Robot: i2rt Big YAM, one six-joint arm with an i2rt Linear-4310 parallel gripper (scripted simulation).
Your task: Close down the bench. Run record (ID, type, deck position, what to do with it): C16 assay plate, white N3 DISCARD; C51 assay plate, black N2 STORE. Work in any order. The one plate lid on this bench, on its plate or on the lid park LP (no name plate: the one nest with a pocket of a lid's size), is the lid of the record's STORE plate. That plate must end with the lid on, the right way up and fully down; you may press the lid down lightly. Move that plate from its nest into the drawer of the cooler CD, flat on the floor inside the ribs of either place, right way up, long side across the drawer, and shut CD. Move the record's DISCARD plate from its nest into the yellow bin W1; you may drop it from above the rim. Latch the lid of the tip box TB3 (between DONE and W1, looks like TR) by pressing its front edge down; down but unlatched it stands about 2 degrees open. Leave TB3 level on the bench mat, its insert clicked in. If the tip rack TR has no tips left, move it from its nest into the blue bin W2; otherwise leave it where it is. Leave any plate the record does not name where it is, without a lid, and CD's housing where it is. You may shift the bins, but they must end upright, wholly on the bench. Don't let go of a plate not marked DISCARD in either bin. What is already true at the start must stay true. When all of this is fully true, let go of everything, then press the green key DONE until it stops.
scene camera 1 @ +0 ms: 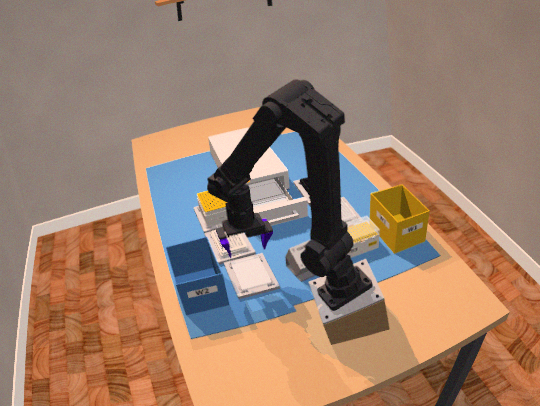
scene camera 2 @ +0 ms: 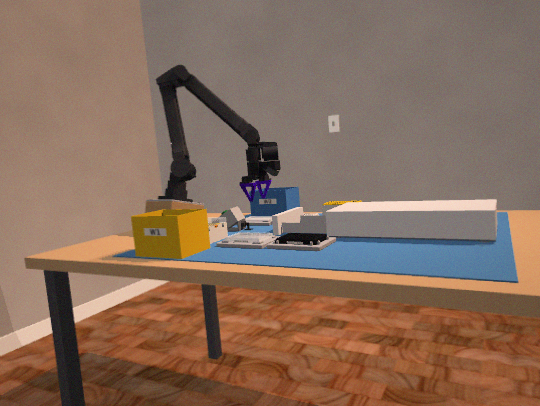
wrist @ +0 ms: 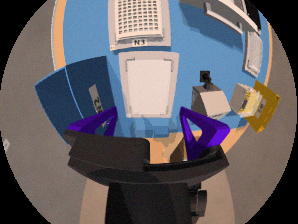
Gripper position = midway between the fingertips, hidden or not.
In view: my gripper (scene camera 1: 247, 252), a yellow bin W1 (scene camera 2: 174, 233), a cooler CD (scene camera 2: 456, 220) and a blue bin W2 (scene camera 1: 190, 261).
The yellow bin W1 is seen too in scene camera 1 (scene camera 1: 406, 226) and in the wrist view (wrist: 269, 100). The cooler CD shows as well in scene camera 1 (scene camera 1: 269, 166). The blue bin W2 is seen too in scene camera 2 (scene camera 2: 277, 200).
